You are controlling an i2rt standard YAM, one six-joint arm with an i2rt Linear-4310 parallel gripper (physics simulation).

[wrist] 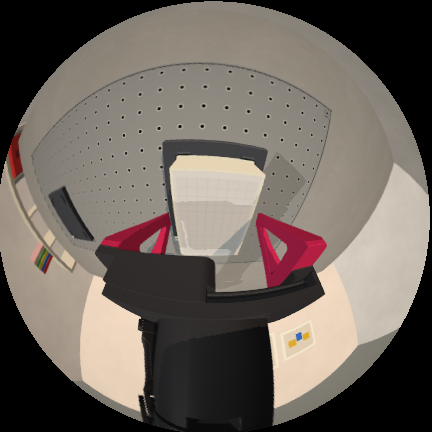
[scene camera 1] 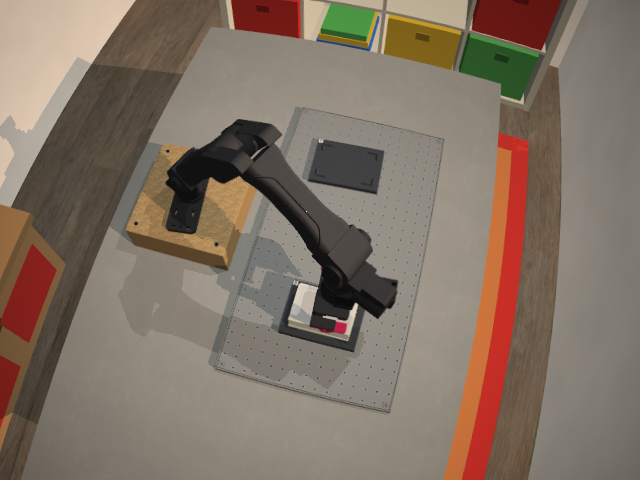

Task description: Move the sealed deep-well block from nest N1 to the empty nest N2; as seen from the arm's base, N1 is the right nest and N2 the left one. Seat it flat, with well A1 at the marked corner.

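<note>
The cream deep-well block (scene camera 1: 305, 305) (wrist: 217, 200) with a clear, shiny top sits in the dark nest N1 (scene camera 1: 310, 335) (wrist: 215, 145). It looks flat there, though the arm hides part of it in the scene view. The empty dark nest N2 (scene camera 1: 346, 166) (wrist: 70, 212) has corner brackets and a small white mark (scene camera 1: 320, 141) at one corner. My gripper (scene camera 1: 330, 302) (wrist: 212, 217) is open, with its magenta fingers on either side of the block. Whether a finger touches the block cannot be told. Well A1 cannot be made out.
Both nests lie on a perforated metal plate (scene camera 1: 408, 217) (wrist: 215, 117). The arm's wooden base block (scene camera 1: 149, 206) stands at the plate's left in the scene view. A shelf unit with coloured bins (scene camera 1: 421, 41) stands beyond the table's far edge.
</note>
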